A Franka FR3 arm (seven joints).
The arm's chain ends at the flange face. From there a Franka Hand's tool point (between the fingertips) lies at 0.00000 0.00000 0.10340 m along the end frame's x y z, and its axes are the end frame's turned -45 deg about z.
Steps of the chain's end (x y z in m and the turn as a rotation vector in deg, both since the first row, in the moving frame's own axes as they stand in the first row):
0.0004, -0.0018, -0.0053, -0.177, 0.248, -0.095
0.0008, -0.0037, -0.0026, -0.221, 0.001, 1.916
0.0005, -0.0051, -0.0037, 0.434, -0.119, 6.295
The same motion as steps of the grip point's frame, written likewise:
0.0016, -0.0004, -0.0053, -0.301, 0.050, -0.095
0.0029, -0.0018, -0.0026, -0.157, -0.156, 1.916
0.0044, -0.0039, -0.0037, 0.391, 0.223, 6.295

